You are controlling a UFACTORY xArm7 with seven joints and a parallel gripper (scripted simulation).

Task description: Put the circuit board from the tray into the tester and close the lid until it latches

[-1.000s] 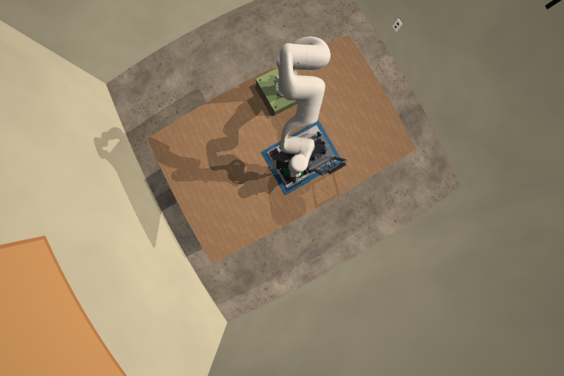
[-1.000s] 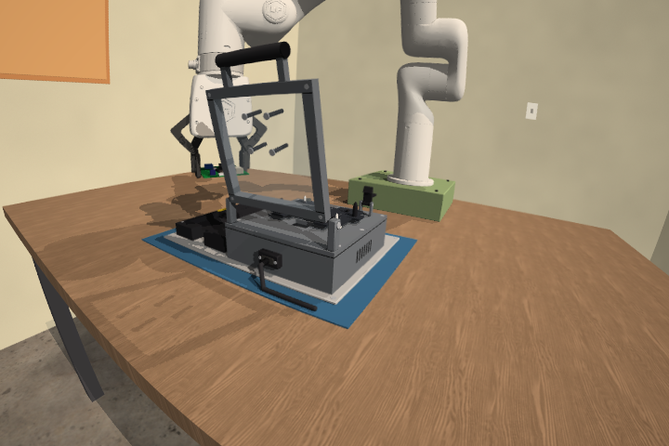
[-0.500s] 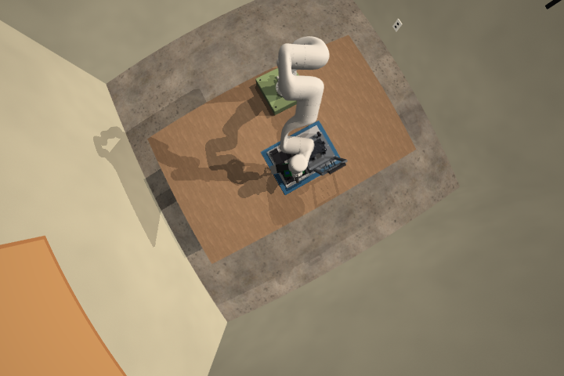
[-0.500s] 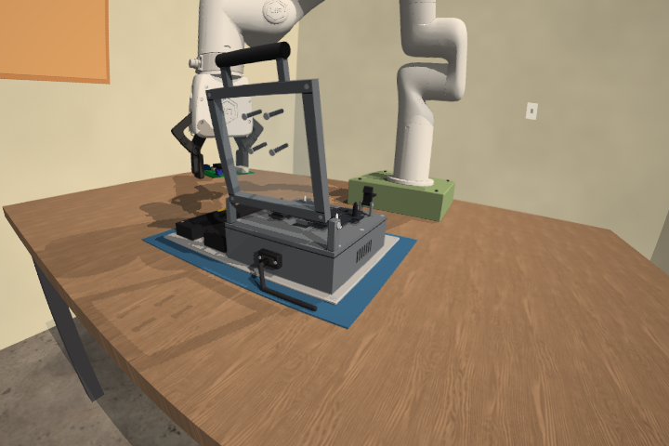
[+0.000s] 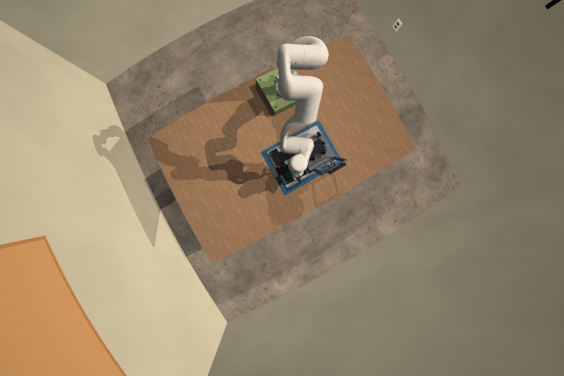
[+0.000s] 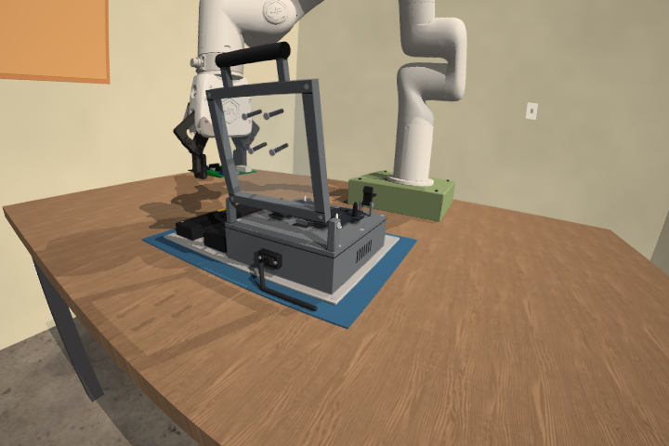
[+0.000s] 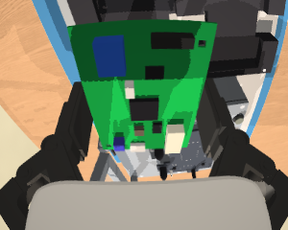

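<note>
Now: the green circuit board right at my hand. Also, from my hand: latch hook (240 mm to the left, 80 mm behind, 40 mm below); then tester lid (160 mm to the left, 100 mm ahead, 60 mm above).
</note>
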